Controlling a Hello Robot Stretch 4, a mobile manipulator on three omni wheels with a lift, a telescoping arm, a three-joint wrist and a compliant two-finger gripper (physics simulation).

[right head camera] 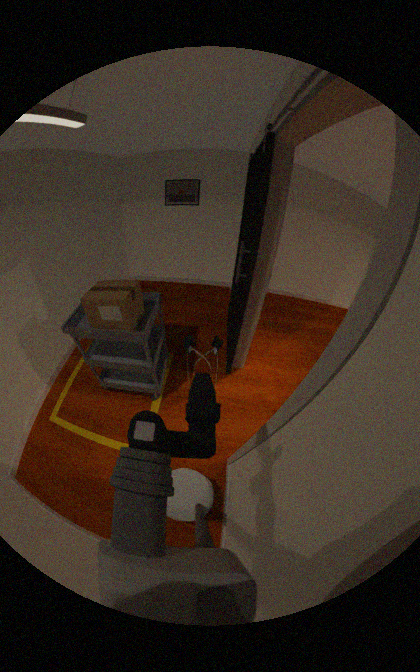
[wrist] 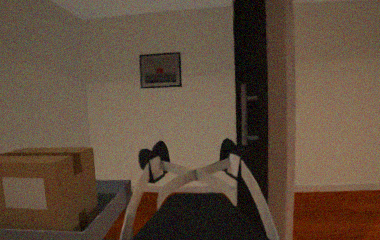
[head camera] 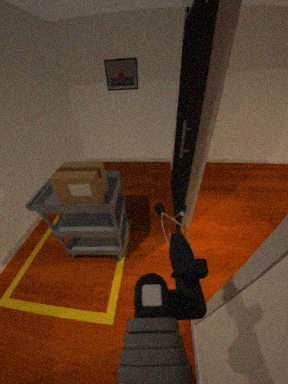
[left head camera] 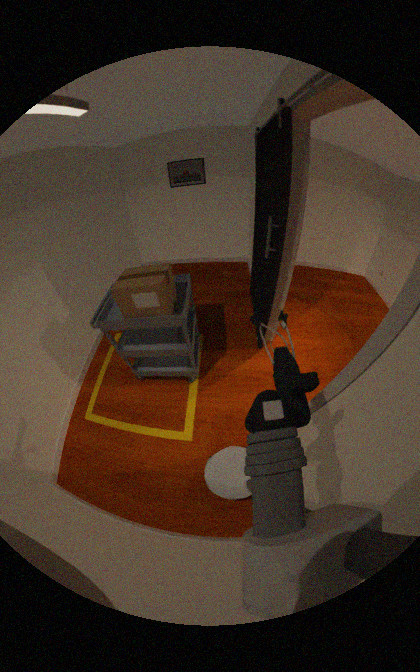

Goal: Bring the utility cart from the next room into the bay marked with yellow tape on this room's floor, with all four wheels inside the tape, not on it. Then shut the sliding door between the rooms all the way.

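Places are measured from the robot's base along level axes (x left, y back, z up), in metres.
Where they show: gripper, fingertip midpoint: [wrist: 194, 152] [head camera: 169, 203].
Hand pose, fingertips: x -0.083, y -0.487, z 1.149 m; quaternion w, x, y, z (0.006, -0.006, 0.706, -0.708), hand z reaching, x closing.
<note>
After its pixels a point has its place.
The grey utility cart [head camera: 92, 230] @(x 0.519, y -0.894, z 0.441 m) [left head camera: 155, 349] [right head camera: 120, 361] [wrist: 120, 189] @(x 0.301, y -1.279, z 0.789 m) stands at the left with a cardboard box [head camera: 80, 187] @(x 0.445, y -0.853, z 0.971 m) [left head camera: 145, 297] [right head camera: 112, 310] [wrist: 47, 190] @(x 0.370, y -0.849, z 0.958 m) on its top tray. It is over the far part of the yellow tape bay [head camera: 57, 311] @(x 0.838, y -0.353, z -0.028 m) [left head camera: 140, 429] [right head camera: 95, 440]. Its near right wheel is close to the right tape line; whether they overlap is unclear, and the far wheels are hidden. The dark sliding door [head camera: 192, 90] @(x -0.373, y -1.397, z 1.455 m) [left head camera: 272, 200] [right head camera: 255, 200] [wrist: 250, 50] @(x -0.371, y -1.371, z 1.454 m) is open, with its handle facing the bay. My gripper [head camera: 170, 210] @(x -0.083, y -0.487, z 1.149 m) [left head camera: 270, 320] [right head camera: 203, 343] [wrist: 194, 152] @(x -0.083, y -0.487, z 1.149 m) is open and empty, nearer than the door.
The doorway opens right of the door's wall end. A pale near wall with a grey edge [head camera: 250, 270] @(x -0.324, y -0.274, z 1.042 m) [left head camera: 370, 352] [right head camera: 320, 375] bounds it on the right. A wall runs along the bay's left side. A framed picture [head camera: 121, 74] @(x 0.368, y -3.174, z 1.640 m) [wrist: 160, 70] @(x 0.361, y -3.173, z 1.634 m) hangs on the far wall.
</note>
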